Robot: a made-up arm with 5 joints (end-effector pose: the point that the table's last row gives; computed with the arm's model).
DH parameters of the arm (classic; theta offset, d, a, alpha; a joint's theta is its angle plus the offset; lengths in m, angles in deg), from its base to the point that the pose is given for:
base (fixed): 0 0.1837 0 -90
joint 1: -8.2 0 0.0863 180
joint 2: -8.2 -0.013 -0.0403 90
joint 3: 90 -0.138 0.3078 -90
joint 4: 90 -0.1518 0.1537 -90
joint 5: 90 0.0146 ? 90
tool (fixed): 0 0.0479 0 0
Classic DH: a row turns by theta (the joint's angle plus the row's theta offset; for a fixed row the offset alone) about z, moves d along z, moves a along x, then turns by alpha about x.
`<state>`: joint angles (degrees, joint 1 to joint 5).
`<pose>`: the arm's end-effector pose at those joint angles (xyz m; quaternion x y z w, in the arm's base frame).
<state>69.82 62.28 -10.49 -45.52 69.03</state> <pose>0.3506 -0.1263 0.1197 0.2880 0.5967 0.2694 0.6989</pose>
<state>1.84 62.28 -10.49 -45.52 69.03</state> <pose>0.1907 -0.1263 0.4847 0.0882 0.1040 0.3844 0.9130</pose>
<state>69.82 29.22 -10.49 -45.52 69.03</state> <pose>0.3070 -0.1263 -0.0511 0.3528 0.7709 0.1763 0.5002</pose>
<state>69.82 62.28 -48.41 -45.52 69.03</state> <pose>0.3631 0.1155 0.1181 0.1100 0.6456 0.5053 0.5619</pose>
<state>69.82 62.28 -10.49 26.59 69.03</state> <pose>0.3731 -0.2798 0.0729 -0.2423 0.5839 -0.0406 0.7737</pose>
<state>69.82 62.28 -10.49 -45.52 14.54</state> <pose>0.5708 -0.2740 0.2703 0.3794 0.2106 0.1077 0.8945</pose>
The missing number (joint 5, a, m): 0.3296
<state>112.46 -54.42 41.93 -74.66 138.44</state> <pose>0.2267 -0.0987 0.0291 -0.4790 -0.5337 0.4149 0.5599</pose>
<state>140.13 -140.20 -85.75 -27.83 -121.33</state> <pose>-0.4782 -0.0834 0.6437 0.3996 -0.7292 0.5546 0.0313</pose>
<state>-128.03 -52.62 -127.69 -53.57 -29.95</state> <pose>-0.3705 0.7000 0.5020 -0.1264 -0.0677 0.8158 0.5603</pose>
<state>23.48 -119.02 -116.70 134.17 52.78</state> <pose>0.0995 0.5294 -0.0574 -0.1088 0.3067 0.5759 0.7500</pose>
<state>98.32 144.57 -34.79 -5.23 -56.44</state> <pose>-0.1568 -0.0941 0.7903 0.0699 -0.7359 0.2936 0.6061</pose>
